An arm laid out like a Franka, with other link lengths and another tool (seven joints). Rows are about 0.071 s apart.
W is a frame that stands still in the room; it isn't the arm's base.
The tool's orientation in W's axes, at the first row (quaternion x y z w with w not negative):
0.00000 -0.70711 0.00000 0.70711
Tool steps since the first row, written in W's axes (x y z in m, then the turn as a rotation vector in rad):
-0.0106 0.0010 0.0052 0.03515 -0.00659 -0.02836
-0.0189 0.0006 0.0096 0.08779 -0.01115 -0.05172
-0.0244 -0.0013 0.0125 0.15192 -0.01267 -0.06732
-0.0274 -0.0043 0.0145 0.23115 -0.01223 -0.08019
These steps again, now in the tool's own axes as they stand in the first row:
0.0052 0.0010 0.0106 -0.02836 -0.00659 -0.03515
0.0096 0.0006 0.0189 -0.05172 -0.01115 -0.08779
0.0125 -0.0013 0.0244 -0.06732 -0.01267 -0.15192
0.0145 -0.0043 0.0274 -0.08019 -0.01223 -0.23115

